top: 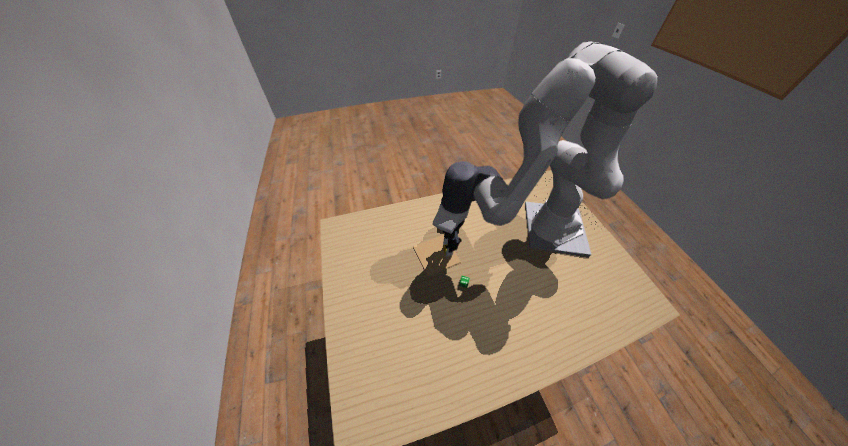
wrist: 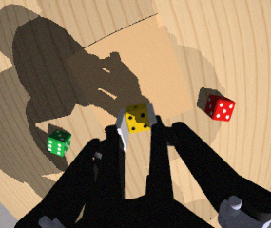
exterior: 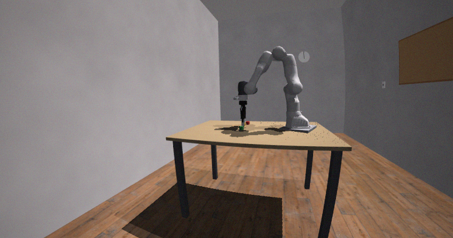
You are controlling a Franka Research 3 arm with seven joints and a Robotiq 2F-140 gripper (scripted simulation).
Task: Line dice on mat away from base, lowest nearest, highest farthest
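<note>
My gripper is now 20 mm above the yellow die. Also, from my hand: green die 140 mm to the left, 30 mm below, 30 mm behind; then red die 120 mm to the right, 30 mm below, 10 mm behind; then tan mat 40 mm below, 40 mm ahead.
</note>
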